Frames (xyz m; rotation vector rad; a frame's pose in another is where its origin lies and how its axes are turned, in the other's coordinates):
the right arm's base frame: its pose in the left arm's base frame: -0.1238 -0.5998 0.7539 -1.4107 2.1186 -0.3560
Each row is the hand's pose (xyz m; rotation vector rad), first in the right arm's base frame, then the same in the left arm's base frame.
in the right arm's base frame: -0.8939 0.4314 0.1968 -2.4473 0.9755 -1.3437
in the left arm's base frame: -0.0795 0.4058 0.6500 1.3109 -0.0806 -0.7470
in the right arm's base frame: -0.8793 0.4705 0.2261 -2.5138 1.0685 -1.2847
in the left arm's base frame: -0.0962 0.4111 0.6021 1.2116 -0.0763 -0.7487
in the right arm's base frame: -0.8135 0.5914 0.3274 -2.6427 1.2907 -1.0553
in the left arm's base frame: -0.1474 0.4097 0.4390 0.9709 -0.1231 -0.7575
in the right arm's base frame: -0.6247 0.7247 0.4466 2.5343 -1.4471 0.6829
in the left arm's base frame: -0.2326 0.3032 0.2176 0.6585 -0.1484 -0.7492
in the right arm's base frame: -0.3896 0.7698 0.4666 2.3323 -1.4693 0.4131
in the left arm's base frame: -0.3225 0.1100 0.1067 0.3827 -0.0814 -0.7425
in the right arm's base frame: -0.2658 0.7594 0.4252 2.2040 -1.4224 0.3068
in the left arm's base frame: -0.3743 -0.0103 0.1075 0.2405 0.0013 -0.7510
